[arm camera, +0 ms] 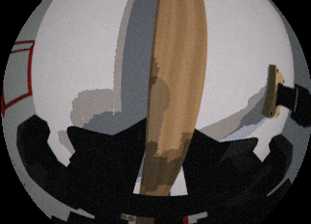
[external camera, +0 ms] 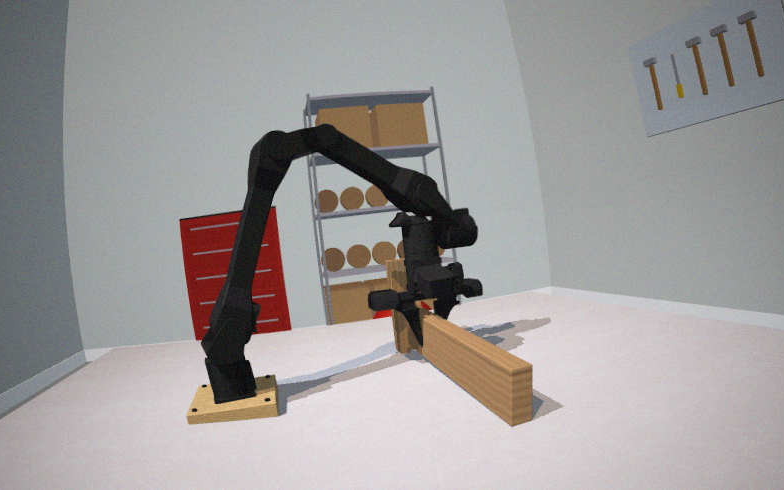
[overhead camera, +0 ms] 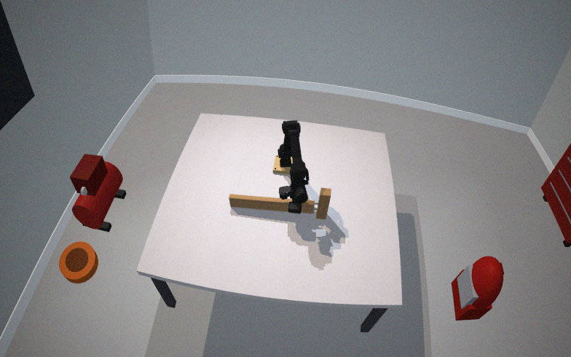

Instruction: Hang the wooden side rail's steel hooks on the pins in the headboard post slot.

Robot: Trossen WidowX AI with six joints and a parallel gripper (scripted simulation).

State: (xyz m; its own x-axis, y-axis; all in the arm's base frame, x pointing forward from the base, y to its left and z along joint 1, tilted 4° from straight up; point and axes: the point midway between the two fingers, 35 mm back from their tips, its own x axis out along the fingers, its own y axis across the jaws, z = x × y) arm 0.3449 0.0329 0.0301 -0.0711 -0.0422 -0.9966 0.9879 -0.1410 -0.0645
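My gripper tip is now 14 cm to the right of the headboard post, 4 cm below it and 2 cm short of it.
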